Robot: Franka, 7 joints.
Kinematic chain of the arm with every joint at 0, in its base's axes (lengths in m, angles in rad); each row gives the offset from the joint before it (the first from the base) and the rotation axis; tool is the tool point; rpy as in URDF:
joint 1: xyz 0 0 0.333 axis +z
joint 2: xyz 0 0 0 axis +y
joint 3: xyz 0 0 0.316 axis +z
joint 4: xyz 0.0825 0 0 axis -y
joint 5: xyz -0.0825 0 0.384 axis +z
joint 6: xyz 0 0 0 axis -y
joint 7: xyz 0.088 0 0 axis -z
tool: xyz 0 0 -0.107 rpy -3.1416 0 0
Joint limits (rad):
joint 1: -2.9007..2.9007
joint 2: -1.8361..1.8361
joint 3: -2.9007..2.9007
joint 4: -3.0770..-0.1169
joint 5: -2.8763..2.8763
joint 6: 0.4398..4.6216
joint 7: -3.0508..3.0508
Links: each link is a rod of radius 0.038 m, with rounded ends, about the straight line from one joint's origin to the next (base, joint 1, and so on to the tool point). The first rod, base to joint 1, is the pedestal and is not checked.
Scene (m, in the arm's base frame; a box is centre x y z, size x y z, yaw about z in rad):
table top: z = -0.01
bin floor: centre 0.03 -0.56 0 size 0.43 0.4 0.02 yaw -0.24
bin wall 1: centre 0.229 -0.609 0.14 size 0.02 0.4 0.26 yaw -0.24
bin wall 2: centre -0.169 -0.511 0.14 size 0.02 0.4 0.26 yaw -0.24
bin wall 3: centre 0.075 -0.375 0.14 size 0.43 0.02 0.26 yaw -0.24
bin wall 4: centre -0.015 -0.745 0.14 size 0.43 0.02 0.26 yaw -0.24
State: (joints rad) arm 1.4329 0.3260 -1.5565 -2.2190 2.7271 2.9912 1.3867
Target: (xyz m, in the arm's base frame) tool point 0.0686 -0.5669 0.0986
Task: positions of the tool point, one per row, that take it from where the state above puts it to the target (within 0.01 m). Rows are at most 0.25 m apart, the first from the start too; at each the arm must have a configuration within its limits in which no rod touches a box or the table.
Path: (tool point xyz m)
1: 0.4736 -0.2533 0.4568
2: 0.3731 -0.4449 0.5039
3: 0.1951 -0.6052 0.4964
4: 0.1201 -0.6222 0.2929
5: 0.0686 -0.5669 0.0986

